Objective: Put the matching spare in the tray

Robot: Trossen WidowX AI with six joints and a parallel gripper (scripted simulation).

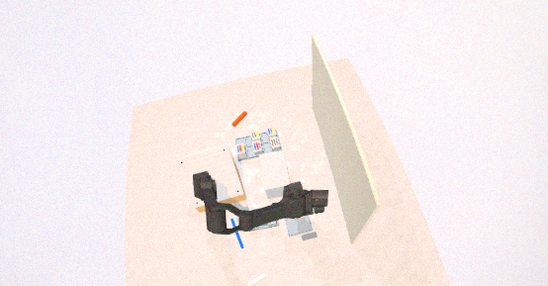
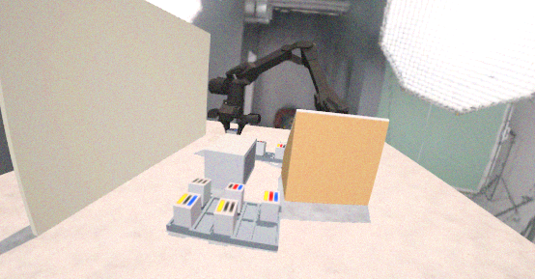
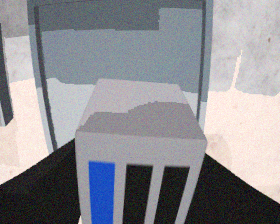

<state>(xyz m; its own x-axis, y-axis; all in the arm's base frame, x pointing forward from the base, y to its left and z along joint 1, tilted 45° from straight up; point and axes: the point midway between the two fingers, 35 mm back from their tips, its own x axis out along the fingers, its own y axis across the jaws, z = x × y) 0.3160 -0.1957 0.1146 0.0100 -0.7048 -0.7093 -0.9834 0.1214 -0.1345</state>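
Right now my gripper tip is 1 cm past the grey tray and 5 cm above it. The rest, counted from my gripper tip: grey mounted unit 3 cm behind, 21 cm to the left; blue pen 25 cm behind, 1 cm to the left, 4 cm below; tall beige panel 21 cm ahead, 17 cm to the left, 18 cm above.
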